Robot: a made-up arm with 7 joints. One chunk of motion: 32 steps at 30 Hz.
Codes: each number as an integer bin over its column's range. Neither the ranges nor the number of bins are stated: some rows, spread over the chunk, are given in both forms.
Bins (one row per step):
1: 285 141 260 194 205 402 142
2: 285 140 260 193 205 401 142
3: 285 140 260 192 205 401 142
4: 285 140 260 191 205 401 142
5: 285 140 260 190 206 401 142
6: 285 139 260 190 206 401 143
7: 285 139 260 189 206 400 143
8: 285 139 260 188 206 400 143
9: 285 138 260 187 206 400 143
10: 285 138 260 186 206 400 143
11: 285 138 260 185 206 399 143
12: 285 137 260 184 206 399 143
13: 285 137 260 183 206 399 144
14: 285 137 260 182 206 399 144
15: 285 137 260 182 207 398 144
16: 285 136 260 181 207 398 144
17: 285 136 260 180 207 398 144
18: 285 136 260 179 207 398 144
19: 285 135 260 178 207 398 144
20: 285 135 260 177 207 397 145
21: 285 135 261 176 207 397 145
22: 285 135 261 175 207 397 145
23: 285 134 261 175 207 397 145
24: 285 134 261 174 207 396 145
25: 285 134 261 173 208 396 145
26: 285 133 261 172 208 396 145
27: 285 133 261 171 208 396 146
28: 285 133 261 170 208 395 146
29: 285 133 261 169 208 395 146
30: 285 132 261 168 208 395 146
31: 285 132 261 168 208 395 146
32: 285 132 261 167 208 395 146
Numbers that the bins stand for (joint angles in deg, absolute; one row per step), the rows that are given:
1: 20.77 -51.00 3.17 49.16 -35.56 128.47 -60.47
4: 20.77 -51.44 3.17 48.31 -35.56 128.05 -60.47
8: 20.77 -51.88 3.17 47.45 -34.86 127.63 -59.82
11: 20.77 -52.33 3.17 46.59 -34.86 127.21 -59.82
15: 20.77 -52.77 3.17 45.73 -34.15 126.79 -59.17
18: 20.77 -53.21 3.17 44.87 -34.15 126.79 -59.17
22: 20.77 -53.66 3.87 43.73 -34.15 126.37 -58.52
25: 20.77 -54.10 3.87 43.16 -33.45 125.95 -58.52
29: 20.77 -54.54 3.87 42.02 -33.45 125.53 -57.87
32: 20.77 -54.99 3.87 41.44 -33.45 125.53 -57.87
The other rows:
2: 20.77 -51.44 3.17 48.88 -35.56 128.05 -60.47
3: 20.77 -51.44 3.17 48.59 -35.56 128.05 -60.47
5: 20.77 -51.44 3.17 48.02 -34.86 128.05 -60.47
6: 20.77 -51.88 3.17 48.02 -34.86 128.05 -59.82
7: 20.77 -51.88 3.17 47.73 -34.86 127.63 -59.82
9: 20.77 -52.33 3.17 47.16 -34.86 127.63 -59.82
10: 20.77 -52.33 3.17 46.88 -34.86 127.63 -59.82
12: 20.77 -52.77 3.17 46.30 -34.86 127.21 -59.82
13: 20.77 -52.77 3.17 46.02 -34.86 127.21 -59.17
14: 20.77 -52.77 3.17 45.73 -34.86 127.21 -59.17
16: 20.77 -53.21 3.17 45.45 -34.15 126.79 -59.17
17: 20.77 -53.21 3.17 45.16 -34.15 126.79 -59.17
19: 20.77 -53.66 3.17 44.59 -34.15 126.79 -59.17
20: 20.77 -53.66 3.17 44.30 -34.15 126.37 -58.52
21: 20.77 -53.66 3.87 44.02 -34.15 126.37 -58.52
23: 20.77 -54.10 3.87 43.73 -34.15 126.37 -58.52
24: 20.77 -54.10 3.87 43.45 -34.15 125.95 -58.52
26: 20.77 -54.54 3.87 42.87 -33.45 125.95 -58.52
27: 20.77 -54.54 3.87 42.59 -33.45 125.95 -57.87
28: 20.77 -54.54 3.87 42.30 -33.45 125.53 -57.87
30: 20.77 -54.99 3.87 41.73 -33.45 125.53 -57.87
31: 20.77 -54.99 3.87 41.73 -33.45 125.53 -57.87

